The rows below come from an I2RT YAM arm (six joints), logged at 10 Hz.
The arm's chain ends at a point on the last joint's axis. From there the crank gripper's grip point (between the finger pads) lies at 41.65 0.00 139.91 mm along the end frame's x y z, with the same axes.
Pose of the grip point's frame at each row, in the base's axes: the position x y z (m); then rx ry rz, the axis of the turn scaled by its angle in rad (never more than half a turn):
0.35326 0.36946 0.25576 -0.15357 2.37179 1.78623
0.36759 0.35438 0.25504 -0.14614 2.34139 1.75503
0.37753 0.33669 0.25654 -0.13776 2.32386 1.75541
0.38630 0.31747 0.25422 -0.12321 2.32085 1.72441
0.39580 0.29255 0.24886 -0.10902 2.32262 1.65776
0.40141 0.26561 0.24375 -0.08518 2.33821 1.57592
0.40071 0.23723 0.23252 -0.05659 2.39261 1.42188
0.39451 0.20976 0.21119 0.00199 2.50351 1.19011
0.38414 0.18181 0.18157 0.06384 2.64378 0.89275
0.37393 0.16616 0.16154 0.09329 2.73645 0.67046
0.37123 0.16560 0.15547 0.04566 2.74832 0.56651
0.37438 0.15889 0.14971 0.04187 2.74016 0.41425
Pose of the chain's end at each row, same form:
0.38401 0.23430 0.30154 -0.15357 2.37179 1.78623
0.39287 0.21849 0.30199 -0.14614 2.34139 1.75503
0.40081 0.20011 0.30253 -0.13776 2.32386 1.75541
0.40602 0.18105 0.30229 -0.12321 2.32085 1.72441
0.40962 0.15732 0.30207 -0.10902 2.32262 1.65776
0.40892 0.13271 0.30368 -0.08518 2.33821 1.57592
0.40039 0.11124 0.30625 -0.05659 2.39261 1.42188
0.38762 0.09845 0.30538 0.00199 2.50351 1.19011
0.37574 0.09439 0.29817 0.06384 2.64378 0.89275
0.36813 0.09894 0.29099 0.09329 2.73645 0.67046
0.36459 0.10852 0.28966 0.04566 2.74832 0.56651
0.36257 0.11625 0.28882 0.04187 2.74016 0.41425

